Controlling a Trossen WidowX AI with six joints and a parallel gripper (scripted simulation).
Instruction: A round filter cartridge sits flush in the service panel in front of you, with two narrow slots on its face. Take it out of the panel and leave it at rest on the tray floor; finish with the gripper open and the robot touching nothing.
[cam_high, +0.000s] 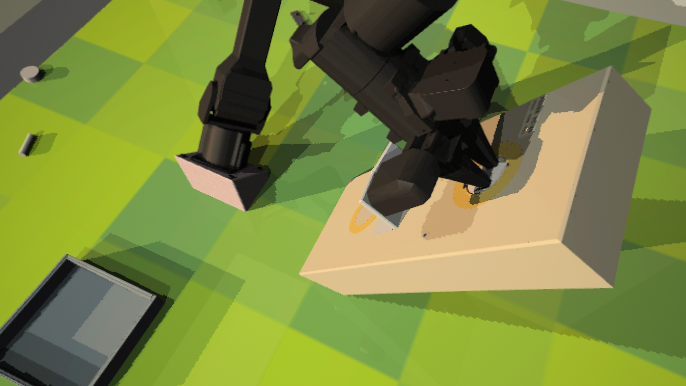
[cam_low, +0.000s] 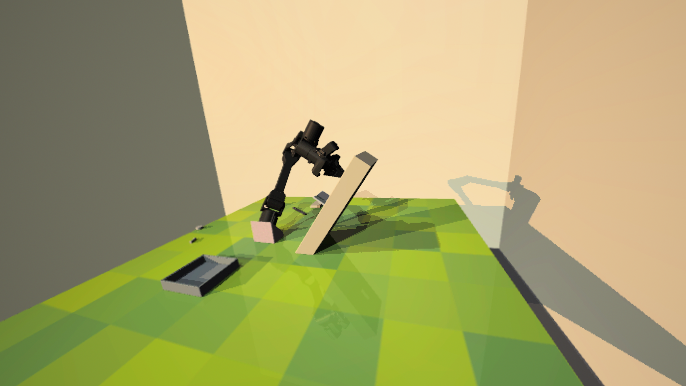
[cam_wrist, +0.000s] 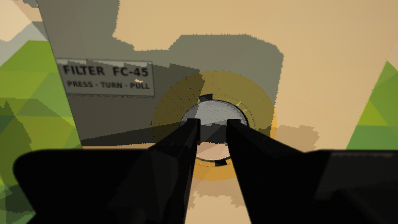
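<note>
The round filter cartridge is 1 cm below my gripper tip and 1 cm ahead of it. Also, from my gripper tip: grey flap 10 cm below, 9 cm behind, 1 cm to the left; tan service panel 8 cm below, 4 cm behind; dark grey tray 44 cm behind, 26 cm below, 25 cm to the right.
</note>
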